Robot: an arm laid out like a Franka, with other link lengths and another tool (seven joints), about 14 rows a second.
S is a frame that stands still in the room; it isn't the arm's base.
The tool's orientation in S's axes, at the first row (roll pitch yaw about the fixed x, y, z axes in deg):
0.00 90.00 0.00
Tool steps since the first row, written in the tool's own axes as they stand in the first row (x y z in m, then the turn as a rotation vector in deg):
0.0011 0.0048 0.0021 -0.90 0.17 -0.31
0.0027 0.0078 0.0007 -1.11 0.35 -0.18
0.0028 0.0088 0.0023 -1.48 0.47 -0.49
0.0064 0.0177 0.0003 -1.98 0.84 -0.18
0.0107 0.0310 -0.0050 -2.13 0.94 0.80
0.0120 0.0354 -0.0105 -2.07 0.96 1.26
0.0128 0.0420 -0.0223 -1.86 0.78 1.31
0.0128 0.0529 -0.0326 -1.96 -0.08 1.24
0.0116 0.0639 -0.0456 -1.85 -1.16 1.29
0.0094 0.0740 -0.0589 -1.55 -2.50 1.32
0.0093 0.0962 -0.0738 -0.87 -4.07 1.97
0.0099 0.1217 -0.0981 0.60 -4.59 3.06
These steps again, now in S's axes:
0.0021 0.0048 -0.0011 -0.31 0.17 0.90
0.0007 0.0078 -0.0027 -0.18 0.35 1.11
0.0023 0.0088 -0.0028 -0.49 0.47 1.48
0.0003 0.0177 -0.0064 -0.18 0.84 1.98
-0.0050 0.0310 -0.0107 0.80 0.94 2.13
-0.0105 0.0354 -0.0120 1.26 0.96 2.07
-0.0223 0.0420 -0.0128 1.31 0.78 1.86
-0.0326 0.0529 -0.0128 1.24 -0.08 1.96
-0.0456 0.0639 -0.0116 1.29 -1.16 1.85
-0.0589 0.0740 -0.0094 1.32 -2.50 1.55
-0.0738 0.0962 -0.0093 1.97 -4.07 0.87
-0.0981 0.1217 -0.0099 3.06 -4.59 -0.60

